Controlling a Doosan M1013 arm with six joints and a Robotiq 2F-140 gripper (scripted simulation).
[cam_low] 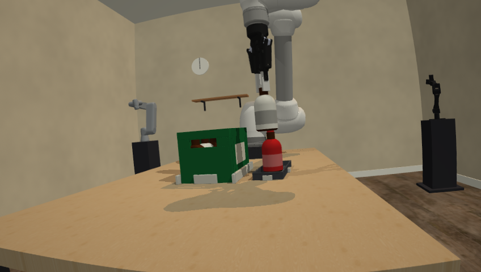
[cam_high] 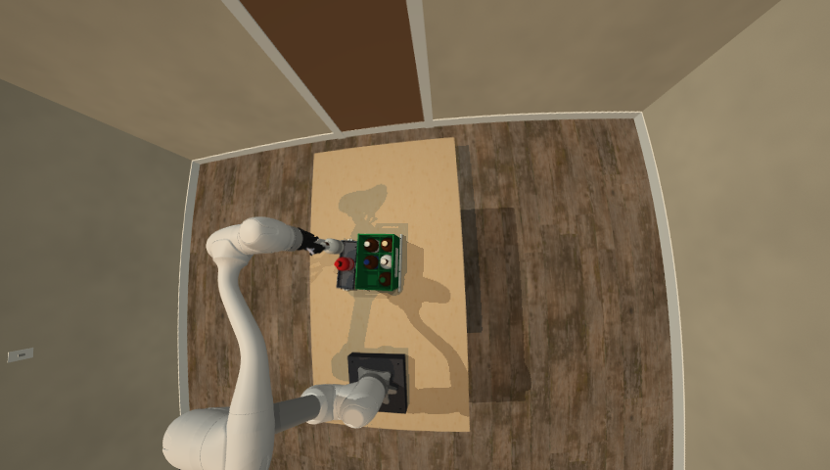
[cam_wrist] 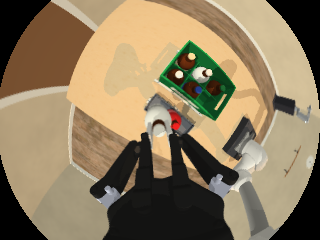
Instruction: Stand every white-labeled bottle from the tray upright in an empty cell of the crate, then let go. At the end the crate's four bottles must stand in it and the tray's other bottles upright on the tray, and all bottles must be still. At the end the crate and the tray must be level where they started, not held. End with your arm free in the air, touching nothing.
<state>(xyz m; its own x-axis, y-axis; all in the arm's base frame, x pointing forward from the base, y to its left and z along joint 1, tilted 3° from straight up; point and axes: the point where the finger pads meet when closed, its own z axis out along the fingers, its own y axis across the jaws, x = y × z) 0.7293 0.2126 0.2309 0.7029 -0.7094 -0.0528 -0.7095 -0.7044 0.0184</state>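
Now: hand 90 mm above the white-labeled bottle. The rest, counted from my hand: dark tray (310 mm below, 90 mm behind); green crate (240 mm below, 210 mm to the right, 60 mm behind); red-labeled bottle (240 mm below, 90 mm behind).
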